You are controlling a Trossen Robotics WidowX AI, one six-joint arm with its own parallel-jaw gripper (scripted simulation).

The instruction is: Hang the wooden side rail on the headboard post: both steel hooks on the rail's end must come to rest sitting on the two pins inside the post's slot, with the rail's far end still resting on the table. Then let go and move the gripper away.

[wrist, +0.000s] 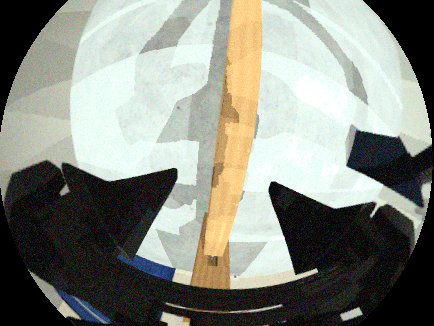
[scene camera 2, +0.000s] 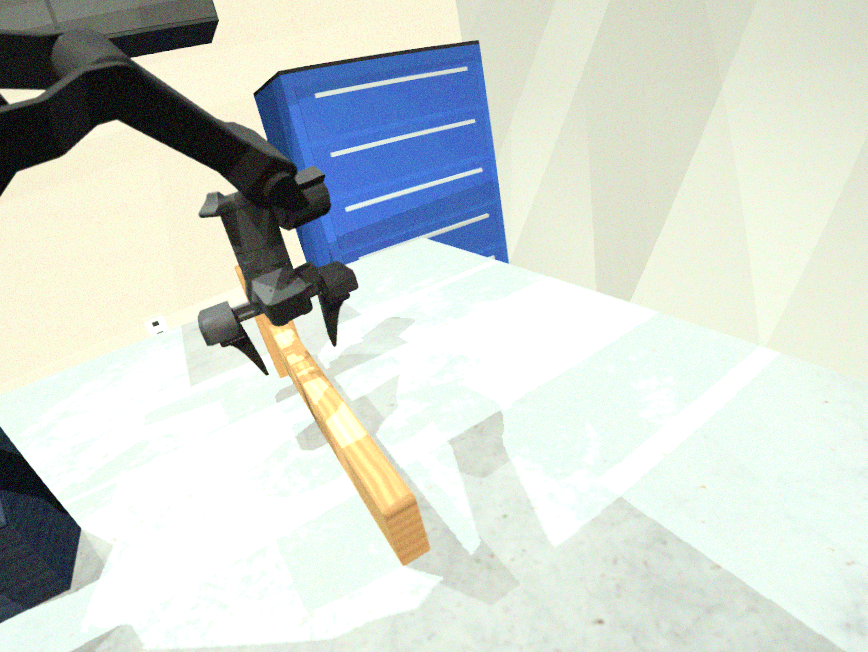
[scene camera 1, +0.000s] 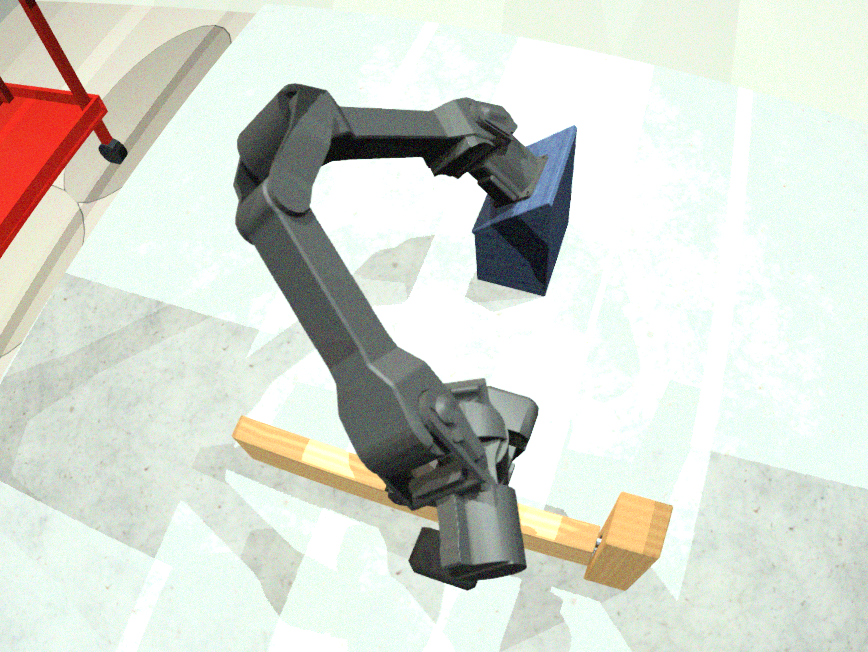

Labels:
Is my gripper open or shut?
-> Open.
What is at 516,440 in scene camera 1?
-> My gripper.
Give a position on a wooden headboard post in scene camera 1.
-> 633,535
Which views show my gripper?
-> The wrist view, scene camera 2 and scene camera 1: all of them.

